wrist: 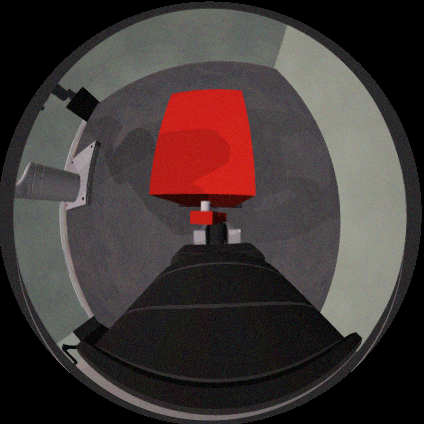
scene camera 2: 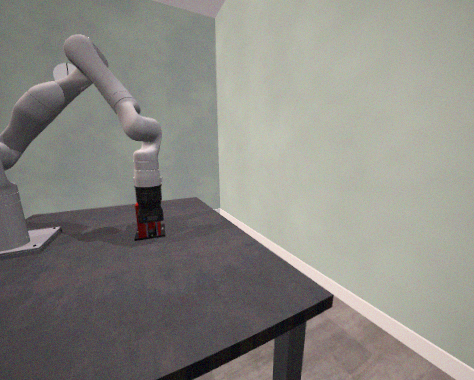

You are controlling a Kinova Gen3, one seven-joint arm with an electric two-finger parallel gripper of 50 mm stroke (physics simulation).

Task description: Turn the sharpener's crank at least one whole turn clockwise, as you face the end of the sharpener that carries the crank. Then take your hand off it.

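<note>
The red sharpener [scene camera 2: 141, 228] [wrist: 205, 150] stands upright on the table, partly behind my gripper in the scene view. In the wrist view a pale shaft [wrist: 205, 205] comes out of its near end and bears the short-looking red crank arm [wrist: 201, 217]. My gripper [scene camera 2: 152, 231] [wrist: 216, 230] is shut on the black crank handle [wrist: 216, 231], with a pale finger pad on each side of it. The fingers are low, close to the sharpener's crank end. The handle's lower part is hidden by the gripper.
The dark table [scene camera 2: 165, 295] [wrist: 295, 165] bears the sharpener. The arm's base plate [scene camera 2: 47, 237] [wrist: 86, 175] is bolted at the left. The table's right edge runs beside a pale green wall [scene camera 2: 350, 125].
</note>
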